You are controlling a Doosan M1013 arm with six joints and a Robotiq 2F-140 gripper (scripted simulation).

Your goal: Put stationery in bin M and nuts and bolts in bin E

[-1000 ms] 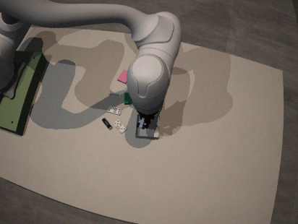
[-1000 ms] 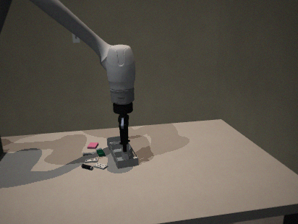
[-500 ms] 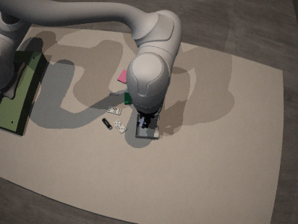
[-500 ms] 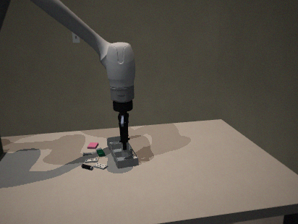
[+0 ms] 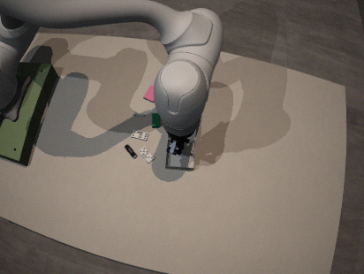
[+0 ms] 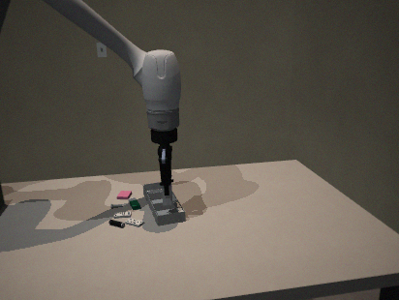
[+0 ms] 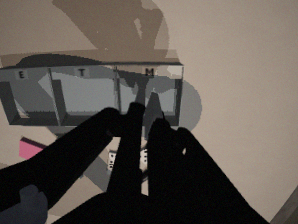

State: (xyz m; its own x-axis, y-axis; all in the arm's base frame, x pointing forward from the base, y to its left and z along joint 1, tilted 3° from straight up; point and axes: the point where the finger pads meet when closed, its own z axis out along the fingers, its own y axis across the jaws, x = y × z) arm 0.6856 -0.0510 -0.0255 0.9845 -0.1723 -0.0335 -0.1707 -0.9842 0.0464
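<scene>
My hand is 8 cm to the right of the grey three-compartment bin row, 6 cm above it and 1 cm past it. Round my hand: green eraser (11 cm to the left, 10 cm behind, 7 cm below); then grey bolt (17 cm behind, 10 cm to the left, 7 cm below); then small black cylinder (15 cm behind, 7 cm below, 3 cm to the right).
</scene>
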